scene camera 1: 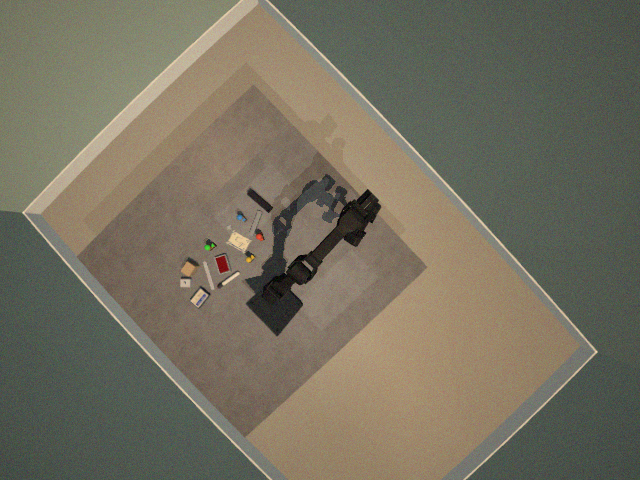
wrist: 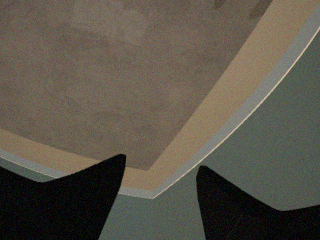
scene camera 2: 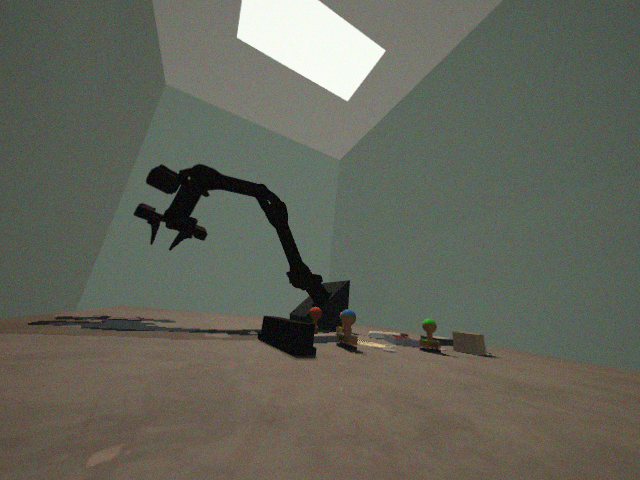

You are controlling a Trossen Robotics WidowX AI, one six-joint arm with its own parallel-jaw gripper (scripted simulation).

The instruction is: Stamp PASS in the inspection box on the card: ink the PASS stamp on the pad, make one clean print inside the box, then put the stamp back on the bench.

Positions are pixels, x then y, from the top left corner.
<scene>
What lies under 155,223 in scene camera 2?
My gripper.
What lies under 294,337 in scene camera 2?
A black block.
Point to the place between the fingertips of my gripper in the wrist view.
162,167
</scene>
